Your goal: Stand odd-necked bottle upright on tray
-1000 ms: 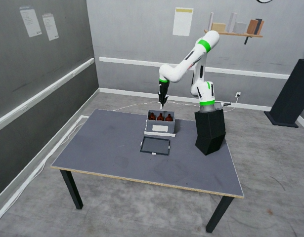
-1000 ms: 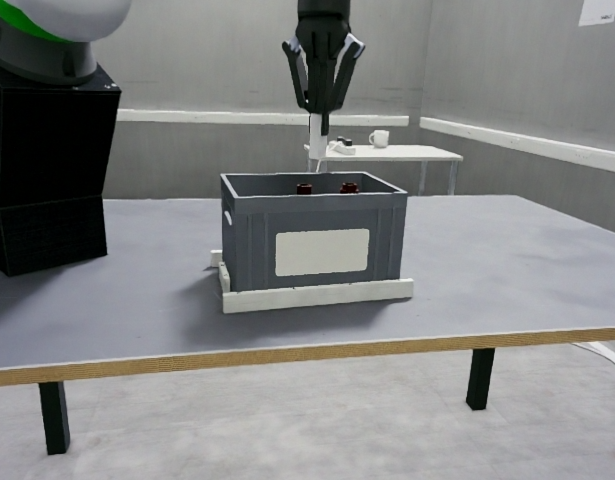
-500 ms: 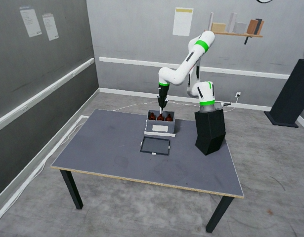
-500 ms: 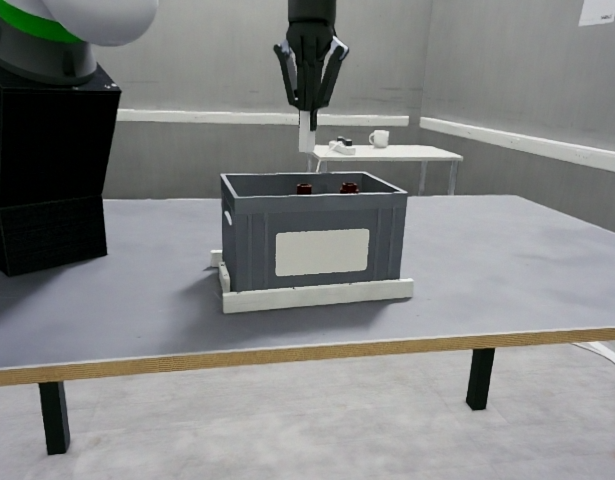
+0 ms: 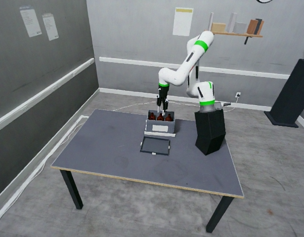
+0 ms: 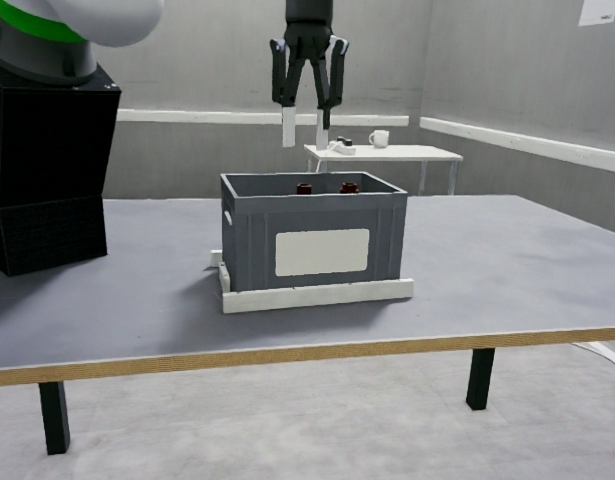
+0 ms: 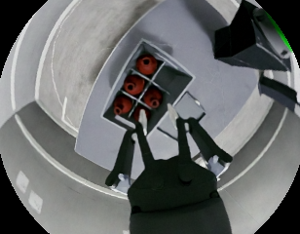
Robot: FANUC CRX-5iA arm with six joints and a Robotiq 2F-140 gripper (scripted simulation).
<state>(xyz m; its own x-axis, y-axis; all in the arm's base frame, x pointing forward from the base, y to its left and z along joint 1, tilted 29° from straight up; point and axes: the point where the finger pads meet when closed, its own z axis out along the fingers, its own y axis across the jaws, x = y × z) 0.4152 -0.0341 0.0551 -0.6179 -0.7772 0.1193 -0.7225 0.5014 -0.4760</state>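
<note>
The grey crate is 4 cm to the right of my hand and 17 cm below it. Round my hand: dark tray: 2 cm ahead, 22 cm to the left, 25 cm below.
</note>
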